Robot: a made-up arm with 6 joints. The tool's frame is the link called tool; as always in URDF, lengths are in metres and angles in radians.
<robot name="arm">
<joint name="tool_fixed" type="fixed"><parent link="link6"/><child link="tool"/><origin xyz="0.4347 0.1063 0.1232" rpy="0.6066 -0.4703 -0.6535"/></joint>
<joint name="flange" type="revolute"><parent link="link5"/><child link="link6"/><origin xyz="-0.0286 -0.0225 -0.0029" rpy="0 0 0"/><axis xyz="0 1 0"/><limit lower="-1.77" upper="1.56"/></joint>
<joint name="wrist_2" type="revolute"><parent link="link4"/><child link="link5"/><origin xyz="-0.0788 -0.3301 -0.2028" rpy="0 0 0"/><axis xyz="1 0 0"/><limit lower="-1.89" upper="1.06"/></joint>
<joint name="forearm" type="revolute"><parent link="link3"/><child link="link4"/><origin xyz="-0.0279 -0.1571 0.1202" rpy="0 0 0"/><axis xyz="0.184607 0.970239 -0.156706"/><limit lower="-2.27" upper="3.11"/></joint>
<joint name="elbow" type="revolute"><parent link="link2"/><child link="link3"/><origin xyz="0.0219 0.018 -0.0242" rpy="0 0 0"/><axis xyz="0.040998 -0.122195 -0.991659"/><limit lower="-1.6" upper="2.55"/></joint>
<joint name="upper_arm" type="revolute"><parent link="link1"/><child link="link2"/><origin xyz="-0.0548 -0.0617 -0.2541" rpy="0 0 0"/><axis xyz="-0.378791 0.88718 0.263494"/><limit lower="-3.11" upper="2.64"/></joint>
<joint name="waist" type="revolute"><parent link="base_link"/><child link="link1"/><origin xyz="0.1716 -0.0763 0.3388" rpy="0 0 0"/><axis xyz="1 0 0"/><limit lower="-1.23" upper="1.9"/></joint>
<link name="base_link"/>
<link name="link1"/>
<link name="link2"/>
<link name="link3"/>
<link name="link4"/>
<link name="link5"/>
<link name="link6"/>
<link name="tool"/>
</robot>
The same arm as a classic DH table. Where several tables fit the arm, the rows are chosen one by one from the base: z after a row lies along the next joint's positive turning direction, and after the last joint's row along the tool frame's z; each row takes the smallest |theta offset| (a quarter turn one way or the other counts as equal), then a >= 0, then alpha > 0; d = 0 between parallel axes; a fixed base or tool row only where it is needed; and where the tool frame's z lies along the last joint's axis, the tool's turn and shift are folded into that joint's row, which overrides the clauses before.
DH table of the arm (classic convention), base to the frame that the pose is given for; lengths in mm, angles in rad. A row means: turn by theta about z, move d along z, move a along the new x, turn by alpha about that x. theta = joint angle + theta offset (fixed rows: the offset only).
base (fixed): theta0 -1.5708  d 338.8  a 76.3  alpha -1.5708
waist: theta0 -1.2821  d 63  a -226  alpha 1.9593
upper_arm: theta0 -1.4476  d -130.3  a -27.5  alpha 1.9663
elbow: theta0 0.5888  d -66.3  a -7.9  alpha -1.5264
forearm: theta0 -1.5374  d -470.9  a 252.8  alpha 1.3851
wrist_2: theta0 0.1601  d -52.3  a 2.9  alpha -1.5708
flange: theta0 0.8509  d 38.7  a -408.1  alpha -1.799
tool (fixed): theta0 2.5516  d -199.1  a 0  alpha 0
Joint limits (rad, base to tool): -1.23..1.9 -3.11..2.64 -1.6..2.55 -2.27..3.11 -1.89..1.06 -1.77..1.56

